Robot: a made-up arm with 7 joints.
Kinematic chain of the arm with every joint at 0, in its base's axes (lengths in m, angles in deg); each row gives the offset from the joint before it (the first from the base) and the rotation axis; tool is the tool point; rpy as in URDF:
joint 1: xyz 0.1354 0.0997 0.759 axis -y
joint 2: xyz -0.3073 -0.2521 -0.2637 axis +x
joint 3: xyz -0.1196 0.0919 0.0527 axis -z
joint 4: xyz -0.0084 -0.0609 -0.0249 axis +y
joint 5: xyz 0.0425 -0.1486 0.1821 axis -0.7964 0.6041 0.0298
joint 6: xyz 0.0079 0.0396 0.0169 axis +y
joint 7: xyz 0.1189 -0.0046 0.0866 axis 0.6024 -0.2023 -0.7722
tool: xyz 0.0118 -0.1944 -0.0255 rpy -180 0 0
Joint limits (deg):
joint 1: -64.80..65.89
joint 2: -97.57..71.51
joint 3: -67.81..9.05
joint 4: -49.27..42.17
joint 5: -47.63..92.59
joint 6: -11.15..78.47
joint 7: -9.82..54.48
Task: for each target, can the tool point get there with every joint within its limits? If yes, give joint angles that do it. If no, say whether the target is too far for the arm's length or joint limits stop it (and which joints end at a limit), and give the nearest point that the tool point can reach.
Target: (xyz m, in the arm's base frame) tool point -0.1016 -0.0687 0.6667
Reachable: yes | joints 28.19 -52.55 -43.95 -38.92 32.25 13.24 40.13
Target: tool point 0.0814 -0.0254 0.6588
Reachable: yes | joints 29.54 -28.31 -55.69 14.54 61.14 60.73 37.37
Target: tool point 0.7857 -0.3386 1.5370
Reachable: no: joint limits stop it (at a limit: joint 1, joint 6, joint 7) | nearest point 0.1408 -0.2264 1.2334 | short by 0.722 m
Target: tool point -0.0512 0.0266 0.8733
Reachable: yes | joints -19.80 -54.40 -32.30 -24.07 55.65 7.17 17.17
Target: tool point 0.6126 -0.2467 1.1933
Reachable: no: joint limits stop it (at a limit: joint 1, joint 6, joint 7) | nearest point 0.1897 -0.2014 1.0995 | short by 0.436 m
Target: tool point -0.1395 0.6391 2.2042
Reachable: no: too far | nearest point -0.1115 0.1955 1.3150 | short by 0.994 m
